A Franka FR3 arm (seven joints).
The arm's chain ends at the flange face. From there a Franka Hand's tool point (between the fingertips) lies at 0.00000 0.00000 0.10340 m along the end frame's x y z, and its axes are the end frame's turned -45 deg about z.
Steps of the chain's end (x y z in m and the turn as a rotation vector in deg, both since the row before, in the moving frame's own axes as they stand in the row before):
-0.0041 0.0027 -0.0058 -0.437 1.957 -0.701
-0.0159 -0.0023 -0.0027 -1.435 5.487 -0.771
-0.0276 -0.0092 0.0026 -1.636 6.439 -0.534
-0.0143 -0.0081 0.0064 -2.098 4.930 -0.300
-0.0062 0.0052 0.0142 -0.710 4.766 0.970
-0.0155 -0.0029 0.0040 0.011 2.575 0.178
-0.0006 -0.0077 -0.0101 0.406 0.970 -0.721
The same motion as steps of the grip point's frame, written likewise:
-0.0029 0.0021 -0.0059 -1.693 1.075 -0.701
-0.0044 -0.0041 -0.0032 -4.895 2.865 -0.771
-0.0068 -0.0158 0.0019 -5.710 3.396 -0.534
-0.0008 -0.0069 0.0059 -4.970 2.003 -0.300
-0.0030 0.0063 0.0138 -3.872 2.868 0.970
-0.0056 -0.0097 0.0039 -1.813 1.829 0.178
0.0068 -0.0052 -0.0101 -0.399 0.973 -0.721

